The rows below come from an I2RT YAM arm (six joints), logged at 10 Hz.
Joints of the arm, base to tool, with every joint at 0 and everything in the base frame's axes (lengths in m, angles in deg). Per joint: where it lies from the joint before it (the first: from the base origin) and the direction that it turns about. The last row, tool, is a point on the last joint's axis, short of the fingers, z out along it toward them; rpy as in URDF.
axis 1: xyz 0 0 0.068 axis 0 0 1
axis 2: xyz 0.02 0.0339 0.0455 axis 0 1 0
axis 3: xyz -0.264 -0.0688 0 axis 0 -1 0
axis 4: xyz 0.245 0.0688 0.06 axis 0 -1 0
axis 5: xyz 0.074 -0.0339 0.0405 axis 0 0 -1
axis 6: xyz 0.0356 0 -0.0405 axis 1 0 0
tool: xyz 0 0 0 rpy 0 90 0
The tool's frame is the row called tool.
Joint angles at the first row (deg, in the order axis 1, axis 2, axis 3, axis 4, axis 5, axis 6):
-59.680, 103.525, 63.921, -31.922, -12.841, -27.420
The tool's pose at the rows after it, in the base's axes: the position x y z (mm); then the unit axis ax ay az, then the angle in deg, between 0 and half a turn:
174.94, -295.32, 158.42, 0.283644, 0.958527, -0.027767, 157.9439
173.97, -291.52, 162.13, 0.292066, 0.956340, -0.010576, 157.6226
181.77, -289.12, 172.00, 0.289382, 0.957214, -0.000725, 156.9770
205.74, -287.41, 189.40, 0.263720, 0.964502, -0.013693, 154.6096
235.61, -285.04, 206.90, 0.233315, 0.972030, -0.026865, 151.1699
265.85, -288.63, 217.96, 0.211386, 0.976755, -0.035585, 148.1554
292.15, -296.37, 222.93, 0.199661, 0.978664, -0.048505, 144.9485
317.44, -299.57, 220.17, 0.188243, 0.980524, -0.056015, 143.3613
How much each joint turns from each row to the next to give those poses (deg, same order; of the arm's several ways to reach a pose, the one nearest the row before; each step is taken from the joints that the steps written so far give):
-1.006, -0.087, 0.239, -0.480, -0.066, 1.792
0.022, -0.788, 0.022, -1.750, -1.464, 1.137
1.247, -0.457, 1.836, -2.250, -0.918, 1.072
3.517, 0.042, 3.782, -0.395, 0.262, 0.873
4.044, 0.940, 4.567, 0.679, -0.021, 1.050
3.148, 3.083, 5.794, 0.873, -0.066, 1.093
2.032, 3.672, 5.179, 2.384, 0.153, 1.179
2.185, 3.868, 4.262, 1.770, 0.721, 0.940

